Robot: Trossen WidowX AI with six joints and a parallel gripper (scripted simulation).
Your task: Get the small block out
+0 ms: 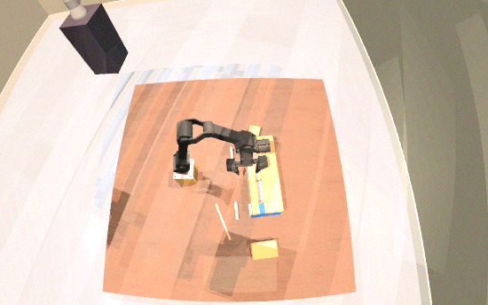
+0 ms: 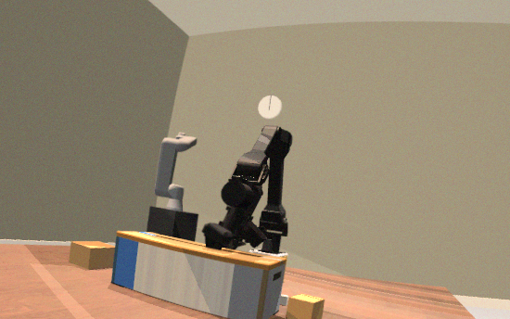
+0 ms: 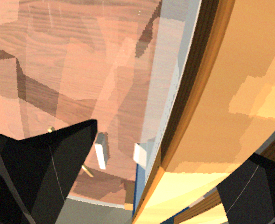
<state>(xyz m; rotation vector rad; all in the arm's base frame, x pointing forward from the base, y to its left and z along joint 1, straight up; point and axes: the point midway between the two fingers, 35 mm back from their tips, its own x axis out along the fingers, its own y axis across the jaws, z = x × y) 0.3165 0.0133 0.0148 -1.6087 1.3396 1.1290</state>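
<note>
The thin stick is 10 cm behind my gripper tip, 23 cm to the right of it and 8 cm below it.
</note>
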